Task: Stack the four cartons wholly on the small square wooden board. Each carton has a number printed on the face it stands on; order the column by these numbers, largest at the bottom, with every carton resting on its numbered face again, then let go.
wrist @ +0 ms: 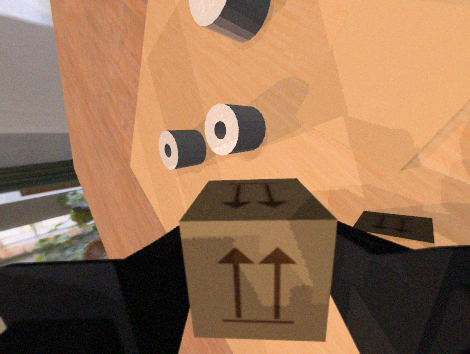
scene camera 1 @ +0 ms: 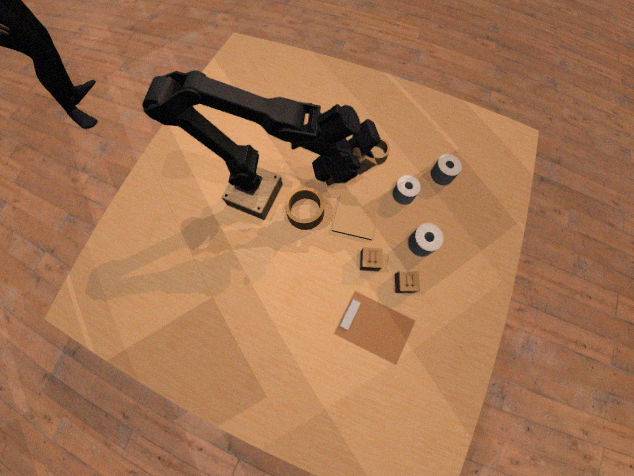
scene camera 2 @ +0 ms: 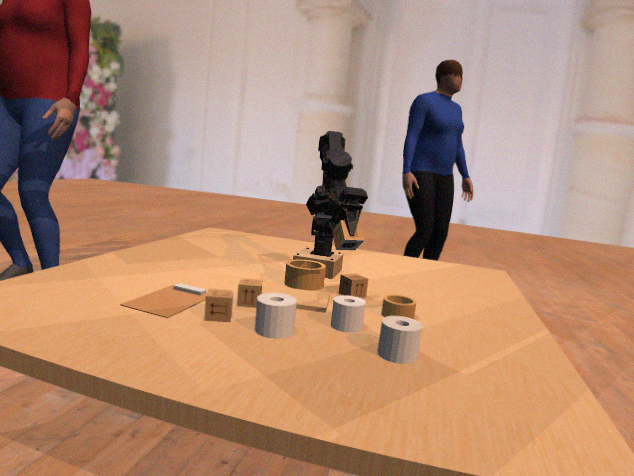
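Pixels of known places: gripper, fingertip midpoint: (wrist: 252, 216) (scene camera 1: 364, 162) (scene camera 2: 347, 242); arm's base, link origin: (scene camera 1: 248, 182) (scene camera 2: 322, 253).
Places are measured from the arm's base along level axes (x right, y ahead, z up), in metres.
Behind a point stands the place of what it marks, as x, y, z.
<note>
My gripper (scene camera 1: 365, 152) {-0.133, 0.299, 0.105} (scene camera 2: 350, 227) (wrist: 252, 216) {-0.133, 0.299, 0.105} is shut on a carton (scene camera 1: 366, 161) {-0.113, 0.307, 0.143} (scene camera 2: 348, 236) {-0.138, 0.320, 0.122} (wrist: 257, 280) {-0.118, 0.273, 0.139}, held high above the table. Its numbered face shows tilted downward in scene camera 2; I cannot read the number. In the wrist view two arrows point up on its near face. A second carton (scene camera 2: 353, 285) {-0.152, 0.243, -0.018} (wrist: 397, 227) {-0.125, 0.226, -0.023} stands behind the middle roll, mostly hidden by the arm in scene camera 1. Two more cartons, one (scene camera 1: 371, 258) {0.069, 0.413, -0.003} (scene camera 2: 249, 292) {0.055, 0.440, -0.021} and another (scene camera 1: 407, 281) {0.089, 0.525, -0.003} (scene camera 2: 218, 305) {0.074, 0.555, -0.021}, stand apart. The thin square board (scene camera 1: 353, 220) {-0.029, 0.327, -0.045} (scene camera 2: 313, 307) {-0.086, 0.383, -0.048} bears no carton.
Three white rolls (scene camera 1: 426, 239) {-0.059, 0.547, -0.040} (scene camera 1: 407, 189) {-0.165, 0.439, 0.003} (scene camera 1: 446, 169) {-0.278, 0.530, 0.008} stand beyond the board. A large ring (scene camera 1: 305, 225) {0.050, 0.208, -0.017} (scene camera 2: 305, 279) {-0.019, 0.237, -0.026} stands beside it; a small ring (scene camera 1: 385, 157) {-0.261, 0.344, -0.025} (scene camera 2: 398, 309) {-0.281, 0.348, -0.027} lies beyond the gripper. A flat brown sheet (scene camera 1: 378, 333) {0.242, 0.512, -0.055} (scene camera 2: 161, 303) {0.230, 0.532, -0.055} with a white bar (scene camera 1: 350, 314) {0.225, 0.420, -0.045} (scene camera 2: 189, 289) {0.220, 0.432, -0.046} lies near two cartons.
</note>
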